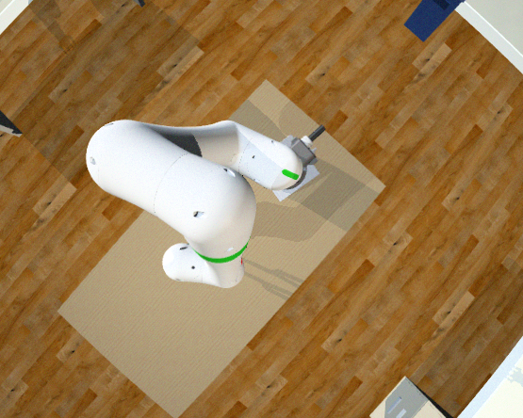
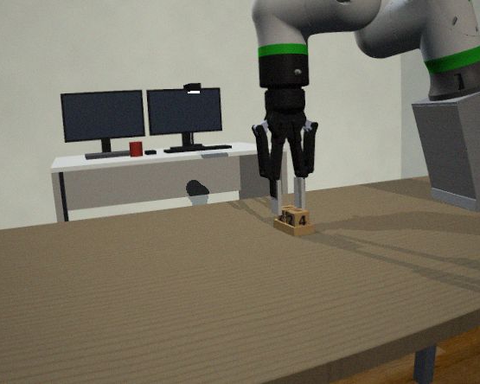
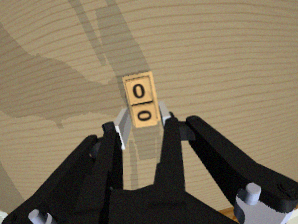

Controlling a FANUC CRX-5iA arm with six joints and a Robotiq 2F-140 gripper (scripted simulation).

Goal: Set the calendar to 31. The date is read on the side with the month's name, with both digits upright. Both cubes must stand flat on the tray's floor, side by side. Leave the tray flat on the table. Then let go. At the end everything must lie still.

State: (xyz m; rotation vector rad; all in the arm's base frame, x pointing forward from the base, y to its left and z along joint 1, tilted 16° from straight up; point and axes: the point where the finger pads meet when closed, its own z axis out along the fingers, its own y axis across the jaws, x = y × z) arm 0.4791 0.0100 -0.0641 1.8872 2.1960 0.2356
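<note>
The wooden number cube lies 4 cm below my hand. Also, from my hand: small wooden tray 2 cm to the left, 5 cm below.
</note>
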